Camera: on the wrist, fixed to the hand. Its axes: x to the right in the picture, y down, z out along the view.
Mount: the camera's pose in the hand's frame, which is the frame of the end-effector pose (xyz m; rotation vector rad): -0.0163 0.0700 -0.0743 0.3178 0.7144 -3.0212
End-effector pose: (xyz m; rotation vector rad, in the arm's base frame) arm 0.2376 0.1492 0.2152 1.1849 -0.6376 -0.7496
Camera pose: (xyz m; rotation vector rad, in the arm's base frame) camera 0.2979 0.2185 0.2625 -1.1501 -1.7052 1.4440
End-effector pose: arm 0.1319 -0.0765 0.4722 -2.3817 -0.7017 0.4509
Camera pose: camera 0.1796 -0.1671 0.4862 0.6283 -2.0662 -1.2391
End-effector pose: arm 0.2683 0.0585 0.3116 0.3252 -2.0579 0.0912
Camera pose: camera 0.3201 0.1438 0.3388 2.3999 0.6646 -1.0209
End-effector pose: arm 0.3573 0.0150 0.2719 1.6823 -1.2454 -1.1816
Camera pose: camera 0.4048 0.0136 0.3637 -1.5621 -1.6798 0.3936
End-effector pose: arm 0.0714 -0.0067 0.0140 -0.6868 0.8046 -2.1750
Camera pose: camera 0.0618 -0.0083 -0.0889 0.1586 0.5437 0.9329
